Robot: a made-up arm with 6 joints. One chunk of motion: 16 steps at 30 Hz.
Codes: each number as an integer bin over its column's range. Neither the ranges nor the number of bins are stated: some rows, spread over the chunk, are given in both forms.
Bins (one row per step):
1: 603 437 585 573 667 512
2: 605 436 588 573 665 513
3: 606 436 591 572 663 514
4: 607 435 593 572 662 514
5: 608 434 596 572 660 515
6: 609 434 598 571 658 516
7: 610 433 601 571 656 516
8: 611 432 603 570 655 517
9: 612 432 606 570 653 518
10: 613 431 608 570 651 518
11: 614 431 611 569 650 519
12: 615 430 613 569 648 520
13: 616 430 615 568 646 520
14: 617 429 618 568 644 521
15: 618 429 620 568 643 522
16: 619 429 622 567 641 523
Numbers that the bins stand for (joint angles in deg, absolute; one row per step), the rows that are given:
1: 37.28 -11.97 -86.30 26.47 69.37 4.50
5: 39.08 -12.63 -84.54 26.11 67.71 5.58
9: 40.52 -13.07 -82.94 25.39 66.04 6.66
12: 41.60 -13.51 -81.82 25.03 64.85 7.38
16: 43.04 -13.73 -80.38 24.31 63.19 8.46
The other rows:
2: 38.00 -12.19 -85.82 26.47 68.90 4.86
3: 38.36 -12.19 -85.34 26.11 68.42 5.22
4: 38.72 -12.41 -85.02 26.11 68.18 5.22
6: 39.44 -12.63 -84.22 25.75 67.23 5.94
7: 39.80 -12.85 -83.74 25.75 66.76 5.94
8: 40.16 -13.07 -83.42 25.39 66.52 6.30
10: 40.88 -13.29 -82.62 25.39 65.57 6.66
11: 41.24 -13.29 -82.14 25.03 65.33 7.02
13: 41.96 -13.51 -81.50 24.67 64.38 7.38
14: 42.32 -13.73 -81.02 24.67 63.90 7.74
15: 42.68 -13.73 -80.70 24.67 63.66 8.10

